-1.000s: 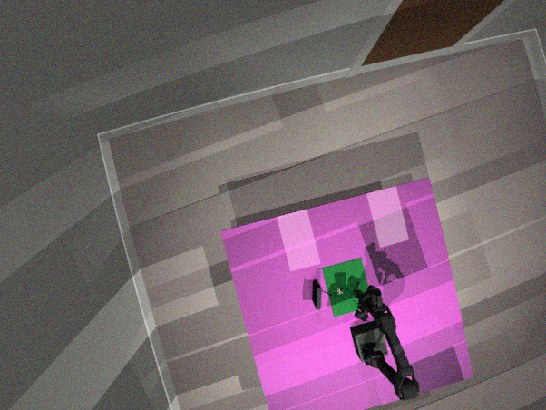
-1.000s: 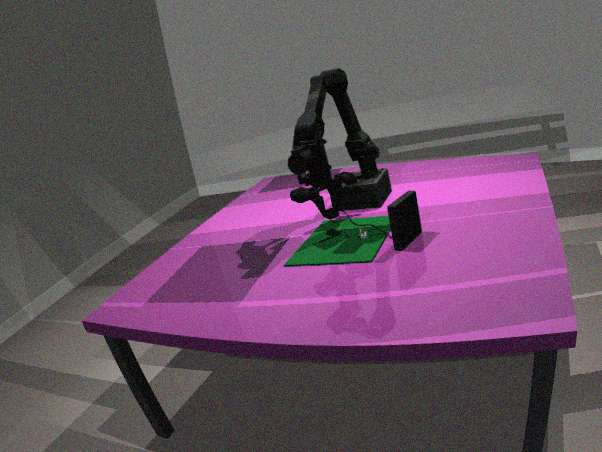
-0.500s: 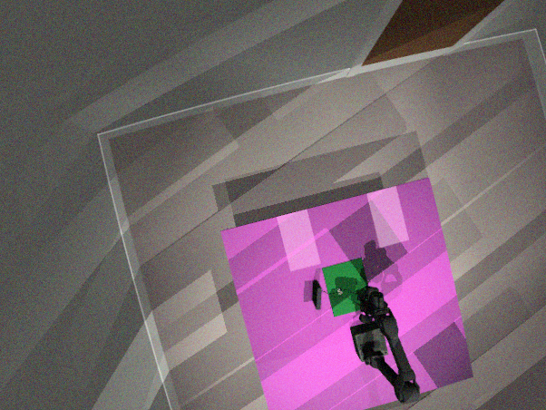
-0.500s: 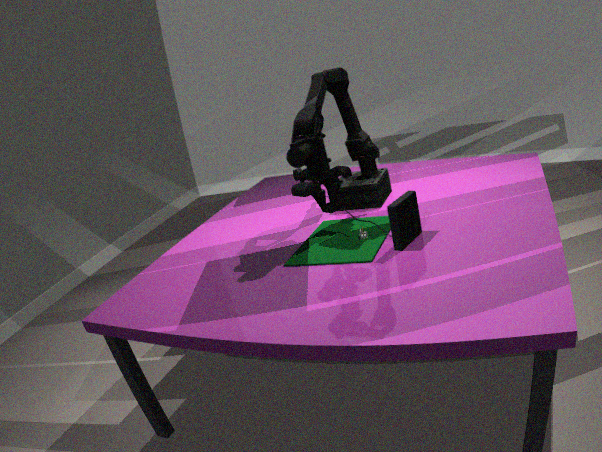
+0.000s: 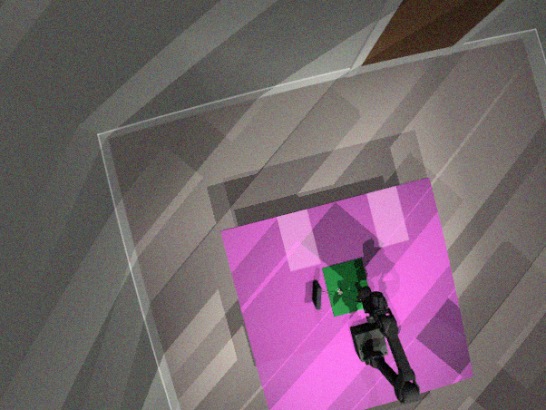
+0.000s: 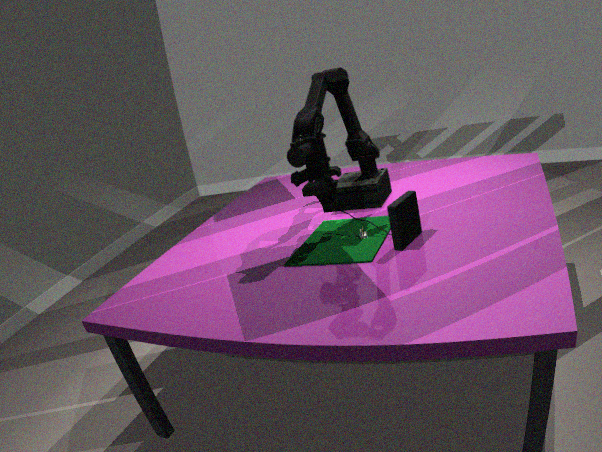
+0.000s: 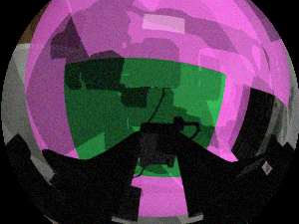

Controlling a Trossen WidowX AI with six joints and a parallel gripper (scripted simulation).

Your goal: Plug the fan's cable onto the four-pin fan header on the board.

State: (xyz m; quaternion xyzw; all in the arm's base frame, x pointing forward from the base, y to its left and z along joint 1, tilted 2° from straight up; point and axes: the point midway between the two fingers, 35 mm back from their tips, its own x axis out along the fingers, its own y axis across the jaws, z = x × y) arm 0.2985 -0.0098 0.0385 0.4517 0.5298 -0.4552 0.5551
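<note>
Right now the dark plug is 1 cm to the left of my gripper tip and 1 cm above it. The rest, counted from my gripper tip: black fan: 23 cm to the left, 5 cm ahead, 2 cm below; green board: 9 cm below, 5 cm to the left, 3 cm ahead; fan header: 10 cm to the left, 8 cm below, 2 cm ahead.
</note>
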